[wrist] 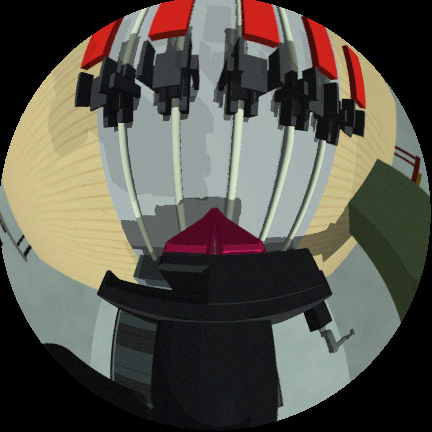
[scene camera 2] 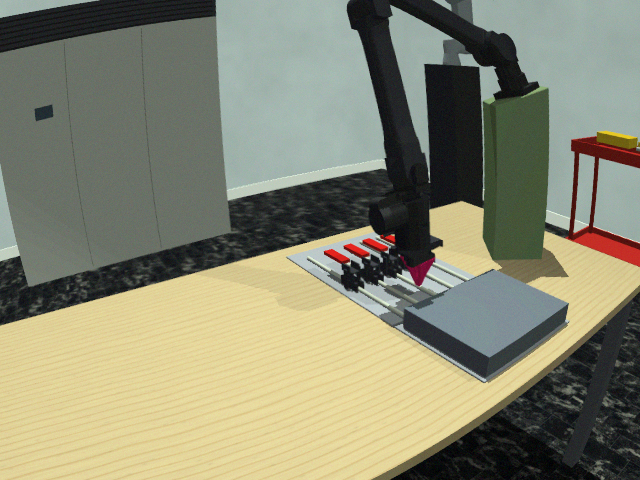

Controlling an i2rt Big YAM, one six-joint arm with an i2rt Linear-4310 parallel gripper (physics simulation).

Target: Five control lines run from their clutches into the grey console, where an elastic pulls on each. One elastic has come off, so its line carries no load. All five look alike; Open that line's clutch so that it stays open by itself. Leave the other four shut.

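Seen in the pictures: gripper, fingertip midpoint: (wrist: pixel 214 212) (scene camera 2: pixel 418 285); arm's base, link origin: (scene camera 2: pixel 517 93).
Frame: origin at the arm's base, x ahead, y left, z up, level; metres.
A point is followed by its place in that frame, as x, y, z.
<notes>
Five pale control lines, one of them the leftmost line (wrist: pixel 126 160) {0.487, -0.026, -0.430}, run side by side from black clutches towards the grey console (scene camera 2: pixel 491 310) {0.388, 0.249, -0.392}. The second clutch from the left (wrist: pixel 172 72) {0.433, -0.090, -0.395} and the middle clutch (wrist: pixel 247 77) {0.387, -0.090, -0.396} stand nearest the centre of the wrist view. A red bar (scene camera 2: pixel 337 256) {0.497, -0.147, -0.380} (wrist: pixel 171 19) lies behind each clutch; the bars and lines look alike. My gripper (scene camera 2: pixel 419 283) {0.398, 0.027, -0.416} (wrist: pixel 214 212) {0.398, 0.027, -0.416} is shut and empty, its magenta fingertips together. It points down over the lines between clutches and console, and in the wrist view its tip shows between the second and third lines from the left.
The clutches stand on a light grey base plate (scene camera 2: pixel 323 248) (wrist: pixel 207 125) on the wooden table (scene camera 2: pixel 206 361) {0.884, 0.017, -0.439}. A tall green block (scene camera 2: pixel 519 180) {0.067, 0.054, -0.222} (wrist: pixel 395 215) {0.086, -0.029, -0.329} stands to the right, beside a black column (scene camera 2: pixel 454 134). A red cart (scene camera 2: pixel 584 146) stands behind at the far right.
</notes>
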